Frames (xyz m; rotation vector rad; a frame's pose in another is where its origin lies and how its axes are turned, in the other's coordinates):
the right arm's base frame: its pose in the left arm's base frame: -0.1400 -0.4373 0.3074 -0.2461 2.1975 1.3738
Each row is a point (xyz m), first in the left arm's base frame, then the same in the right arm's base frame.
Working: the left arm's base frame: its pose in the right arm's base frame: 0.0971 -0.0946 0.5357 0.2461 -2.1975 -1.3738

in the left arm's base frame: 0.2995 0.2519 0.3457
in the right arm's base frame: -0.3059 0.1668 0.7404
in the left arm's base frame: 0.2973 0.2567 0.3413
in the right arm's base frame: -0.3012 0.1665 0.7454
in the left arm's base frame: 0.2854 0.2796 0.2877
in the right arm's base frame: -0.2602 0.1404 0.7797
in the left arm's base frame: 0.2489 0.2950 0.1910
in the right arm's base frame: -0.1767 0.0875 0.8137
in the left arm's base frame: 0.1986 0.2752 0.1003
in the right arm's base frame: -0.0891 0.0286 0.8102
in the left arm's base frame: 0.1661 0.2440 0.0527
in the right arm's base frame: -0.0406 -0.0094 0.7880
